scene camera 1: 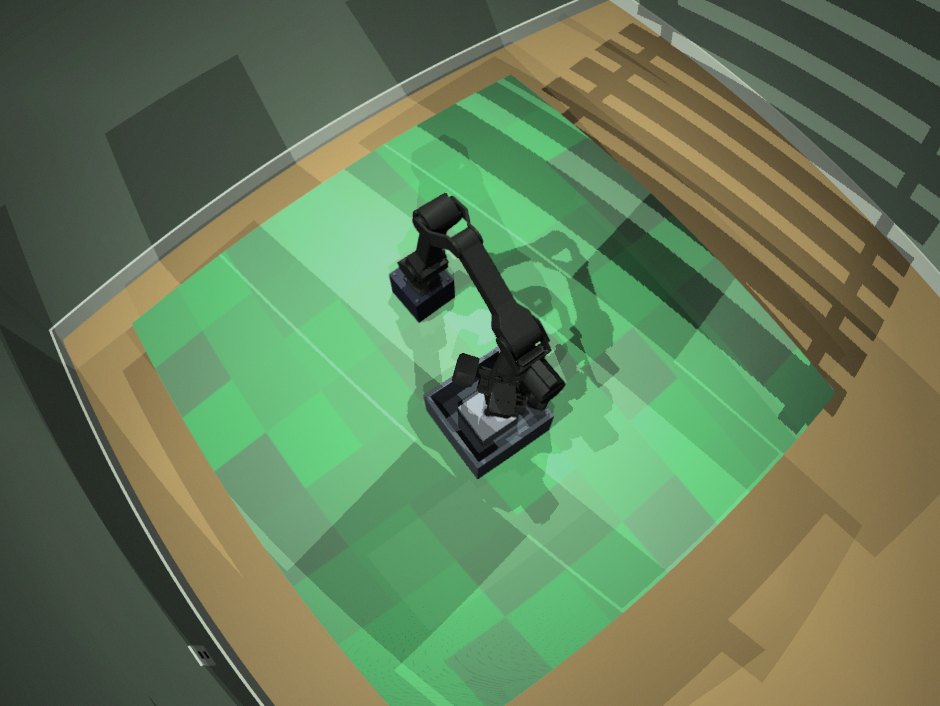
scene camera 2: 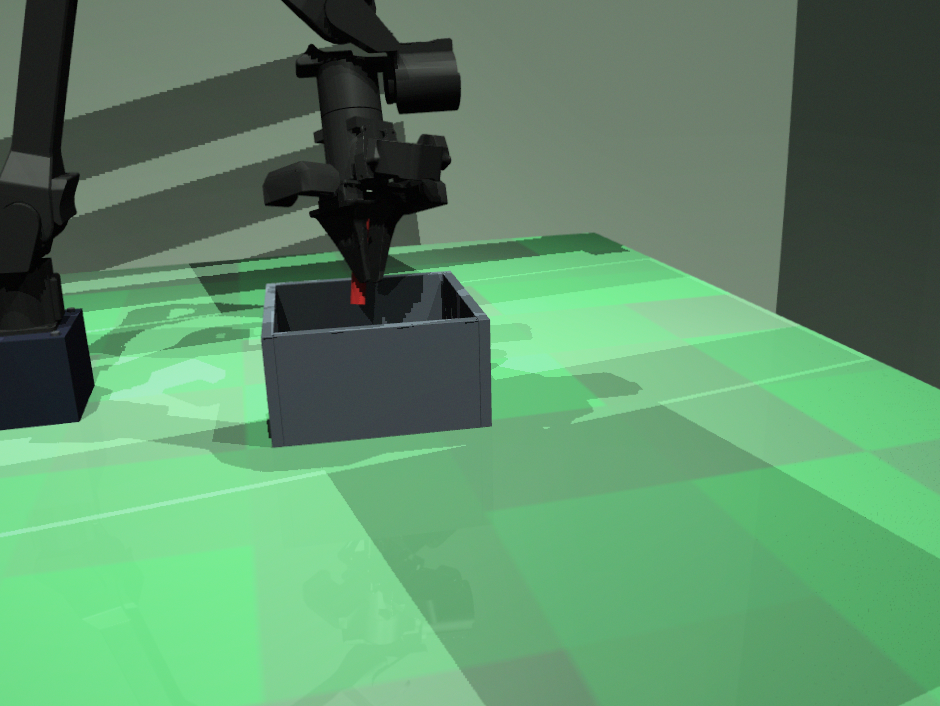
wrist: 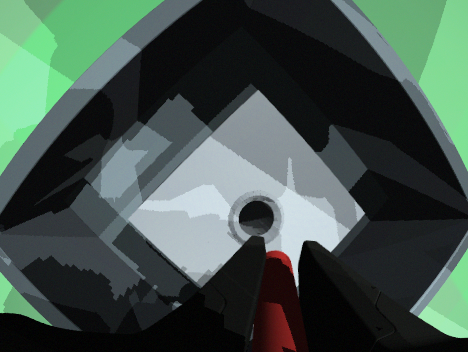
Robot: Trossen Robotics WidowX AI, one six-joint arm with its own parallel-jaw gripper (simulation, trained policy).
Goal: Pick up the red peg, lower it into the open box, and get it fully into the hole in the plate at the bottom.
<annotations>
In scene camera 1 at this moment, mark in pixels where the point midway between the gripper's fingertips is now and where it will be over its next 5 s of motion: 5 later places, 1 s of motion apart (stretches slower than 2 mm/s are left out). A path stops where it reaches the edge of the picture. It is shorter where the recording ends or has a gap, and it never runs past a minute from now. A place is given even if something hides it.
My gripper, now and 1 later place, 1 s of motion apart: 490,404; 494,427
</annotations>
